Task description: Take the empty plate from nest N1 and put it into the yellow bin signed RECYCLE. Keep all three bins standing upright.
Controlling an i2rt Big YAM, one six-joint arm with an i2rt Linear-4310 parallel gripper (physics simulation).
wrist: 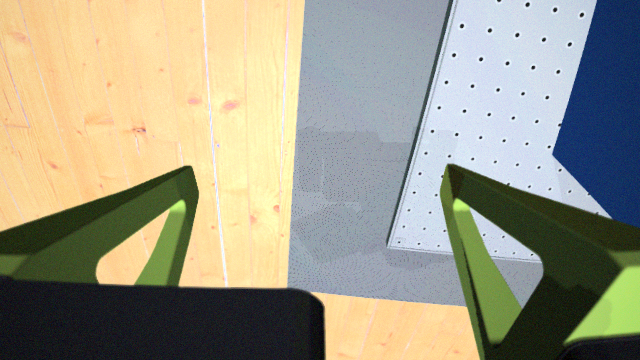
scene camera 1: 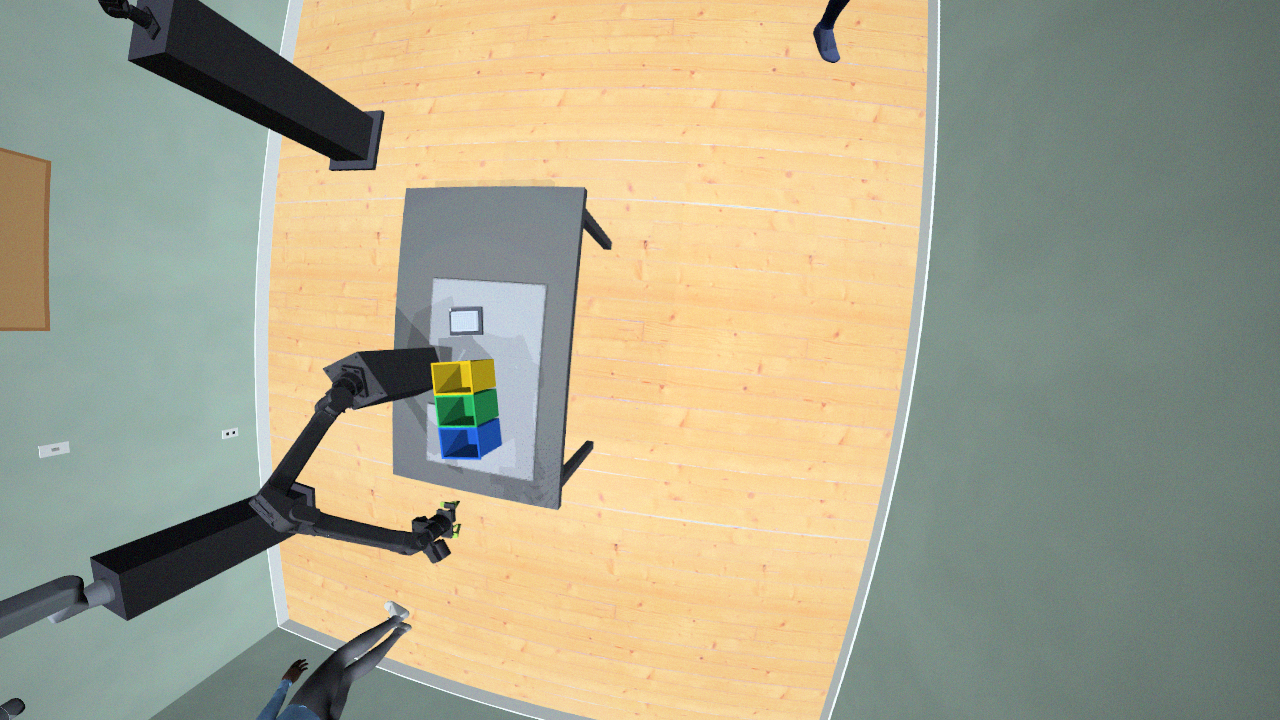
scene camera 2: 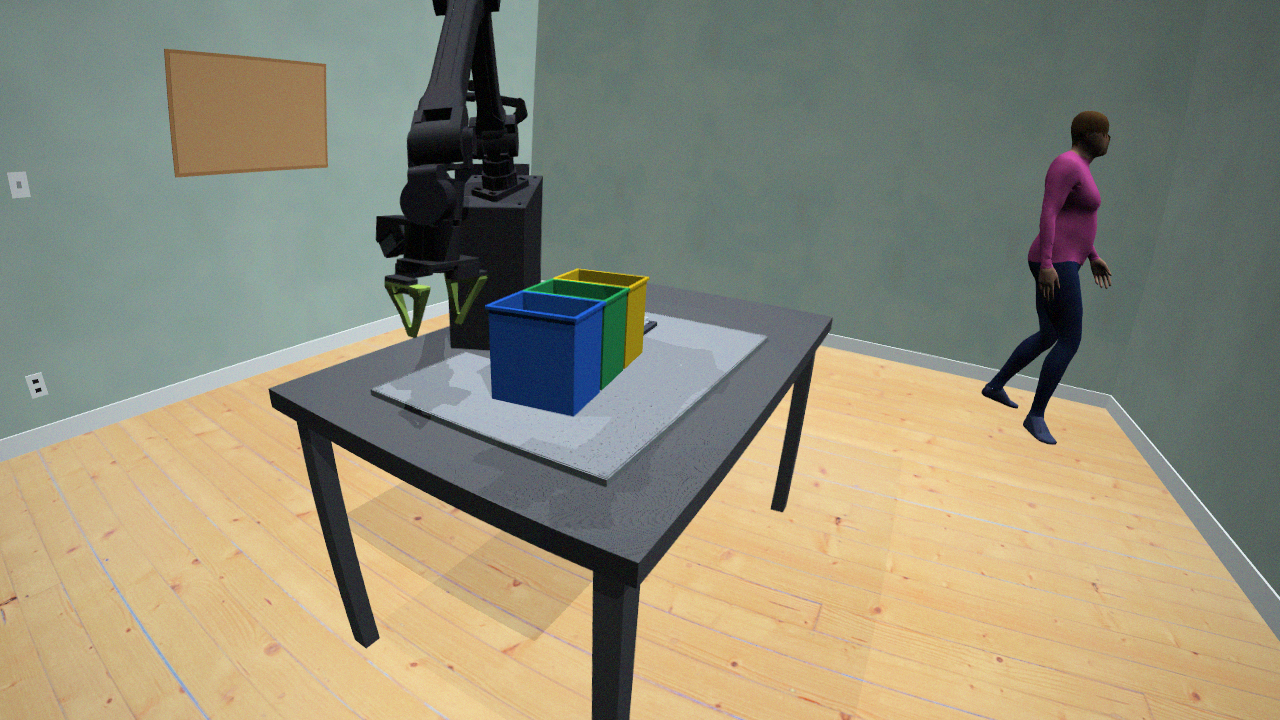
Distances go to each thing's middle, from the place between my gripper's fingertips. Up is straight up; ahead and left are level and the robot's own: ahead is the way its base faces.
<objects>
Now: the blue bin (scene camera 2: 545, 350) 3 cm behind my hand, 28 cm to the left of it and 11 cm below it. From my hand the other things lie so: yellow bin (scene camera 2: 635, 306) 8 cm behind, 54 cm to the left, 11 cm below; then green bin (scene camera 2: 614, 312) 6 cm behind, 41 cm to the left, 11 cm below.
</objects>
